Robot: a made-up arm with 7 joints. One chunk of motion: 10 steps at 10 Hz.
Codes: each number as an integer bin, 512 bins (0 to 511) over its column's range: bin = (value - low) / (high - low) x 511, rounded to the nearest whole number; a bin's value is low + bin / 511 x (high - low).
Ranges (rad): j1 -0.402..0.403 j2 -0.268..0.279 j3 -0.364..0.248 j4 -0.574..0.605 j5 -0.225..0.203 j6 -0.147..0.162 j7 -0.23..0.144
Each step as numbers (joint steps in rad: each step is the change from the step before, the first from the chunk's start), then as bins.
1 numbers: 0.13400 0.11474 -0.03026 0.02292 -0.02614 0.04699 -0.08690
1 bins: 340 358 279 259 237 321 196
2 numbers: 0.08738 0.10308 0.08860 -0.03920 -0.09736 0.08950 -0.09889
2 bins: 311 347 378 232 152 391 179
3 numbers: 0.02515 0.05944 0.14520 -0.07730 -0.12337 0.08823 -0.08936
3 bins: 271 306 425 215 121 389 192
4 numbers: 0.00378 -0.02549 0.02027 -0.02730 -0.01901 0.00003 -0.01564
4 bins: 258 227 321 237 246 243 293
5 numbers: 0.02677 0.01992 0.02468 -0.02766 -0.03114 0.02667 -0.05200
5 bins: 272 269 325 237 231 287 243
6 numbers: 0.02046 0.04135 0.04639 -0.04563 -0.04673 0.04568 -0.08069
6 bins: 268 289 343 229 213 319 204
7 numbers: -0.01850 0.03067 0.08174 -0.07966 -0.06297 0.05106 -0.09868
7 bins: 243 279 372 214 193 328 179
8 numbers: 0.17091 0.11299 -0.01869 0.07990 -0.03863 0.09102 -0.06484
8 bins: 364 356 288 283 223 394 226
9 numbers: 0.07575 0.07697 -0.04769 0.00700 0.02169 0.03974 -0.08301
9 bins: 303 322 264 252 295 309 201
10 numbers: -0.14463 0.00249 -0.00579 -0.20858 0.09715 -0.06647 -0.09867
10 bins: 163 253 299 158 385 133 179
